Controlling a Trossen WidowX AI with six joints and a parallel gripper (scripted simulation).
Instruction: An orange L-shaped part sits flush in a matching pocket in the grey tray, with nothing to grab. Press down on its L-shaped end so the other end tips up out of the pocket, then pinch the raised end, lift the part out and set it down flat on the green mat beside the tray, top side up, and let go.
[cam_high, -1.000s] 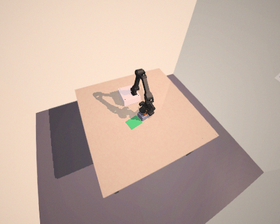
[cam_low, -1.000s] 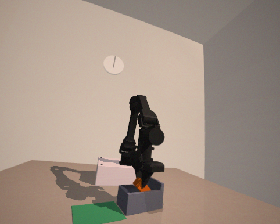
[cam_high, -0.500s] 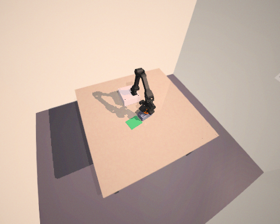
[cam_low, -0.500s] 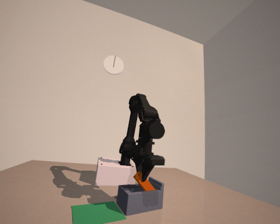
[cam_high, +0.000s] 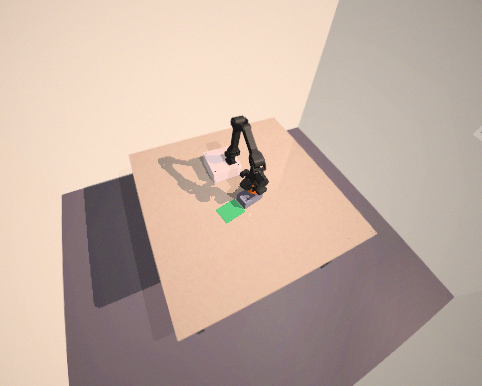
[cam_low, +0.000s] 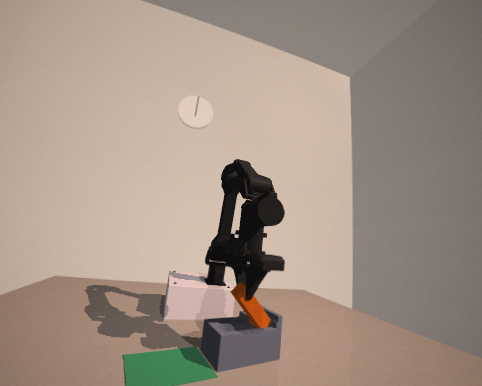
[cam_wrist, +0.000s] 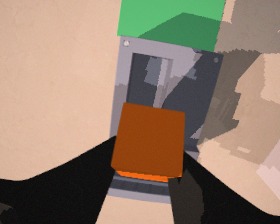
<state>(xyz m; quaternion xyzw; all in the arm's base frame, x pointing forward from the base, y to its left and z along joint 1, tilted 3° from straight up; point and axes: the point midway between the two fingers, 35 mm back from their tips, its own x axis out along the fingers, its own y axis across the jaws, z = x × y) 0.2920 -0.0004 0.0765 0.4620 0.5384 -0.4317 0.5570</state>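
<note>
My gripper tip is now 14 cm to the left of the green mat, 14 cm above it and 2 cm short of it. From my gripper tip the other things lie so: orange L-shaped part: 3 cm to the left, 3 cm below, 2 cm behind.
</note>
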